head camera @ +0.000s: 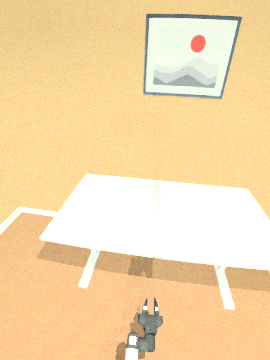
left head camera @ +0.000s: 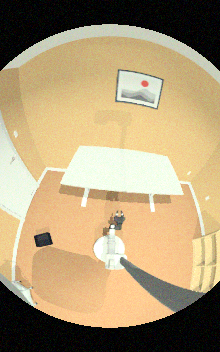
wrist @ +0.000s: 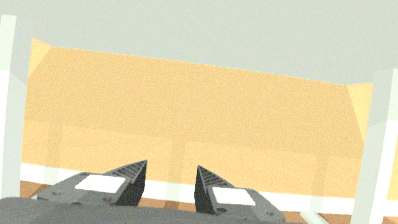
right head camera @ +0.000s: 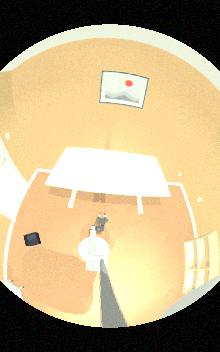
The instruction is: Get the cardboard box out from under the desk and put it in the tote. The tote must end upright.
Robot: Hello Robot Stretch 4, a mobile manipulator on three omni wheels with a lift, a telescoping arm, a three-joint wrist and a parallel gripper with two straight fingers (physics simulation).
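Places are measured from the robot's base along level axes (x ahead, y left, z up), in millimetres.
Pixels of known places: gripper, fingertip midpoint: (head camera: 150, 297) (left head camera: 118, 209) (wrist: 171, 177) (right head camera: 102, 210).
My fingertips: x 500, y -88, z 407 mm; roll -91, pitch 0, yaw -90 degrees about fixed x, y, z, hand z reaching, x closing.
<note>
Behind a point stands the place of what it marks.
The cardboard box does not show in any of the views; the desk top hides part of the floor under the desk. The white desk (head camera: 115, 210) {x 928, y 198, z 694 mm} (left head camera: 120, 170) {x 880, y -72, z 693 mm} (right head camera: 107, 170) {x 905, y -125, z 693 mm} stands against the wall, and its underside shows across the top of the wrist view. My gripper (head camera: 151, 301) {x 500, y -88, z 407 mm} (left head camera: 119, 214) (right head camera: 102, 216) (wrist: 171, 177) {x 500, y -88, z 407 mm} is open and empty, in front of the desk's front edge, between the two legs as seen from the head. The black tote (left head camera: 43, 245) {x -191, y 1034, z 16 mm} (right head camera: 33, 244) {x -171, y 1001, z 30 mm} is on the floor at the left and looks upright.
The desk's left leg (head camera: 90, 268) (wrist: 10, 125) {x 994, y 435, z 333 mm} and right leg (head camera: 225, 287) (wrist: 377, 150) {x 938, y -758, z 392 mm} stand on either side. A wooden shelf unit (left head camera: 194, 265) {x -729, y -1651, z 40 mm} (right head camera: 186, 267) {x -710, y -1655, z 27 mm} stands at the right. A framed picture (head camera: 185, 55) {x 1358, y -199, z 1649 mm} hangs above the desk. Part of a white cart shows at the lower left.
</note>
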